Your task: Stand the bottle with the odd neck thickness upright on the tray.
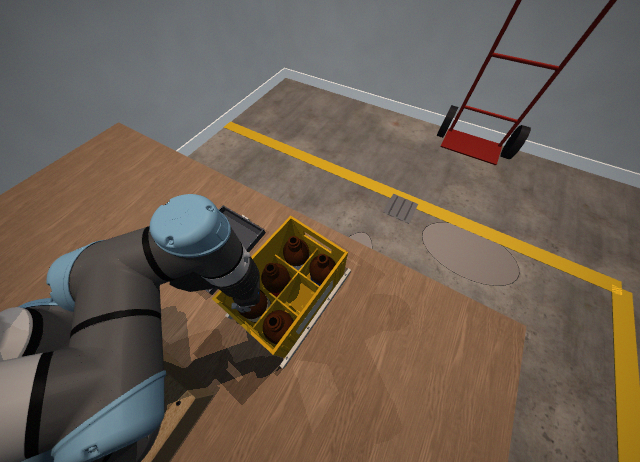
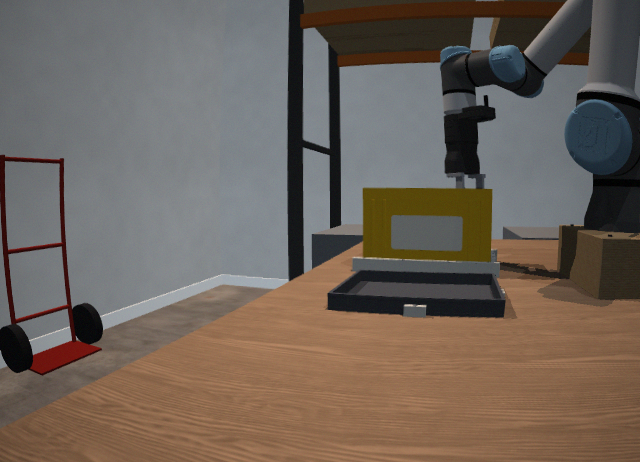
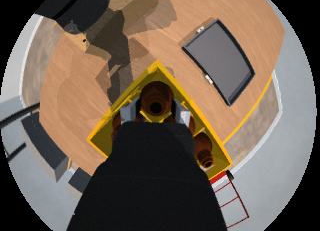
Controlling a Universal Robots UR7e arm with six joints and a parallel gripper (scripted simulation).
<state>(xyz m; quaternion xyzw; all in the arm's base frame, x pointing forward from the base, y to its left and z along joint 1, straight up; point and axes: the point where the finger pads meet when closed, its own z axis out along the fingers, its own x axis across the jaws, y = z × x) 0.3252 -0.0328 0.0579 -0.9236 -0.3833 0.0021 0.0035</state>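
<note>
Right now my hand is 9 cm to the left of the glass bottle and 7 cm above it. From my hand the other things lie so: dark tray (6 cm ahead, 25 cm to the left, 15 cm below); yellow crate (9 cm ahead, 5 cm to the right, 8 cm below).
</note>
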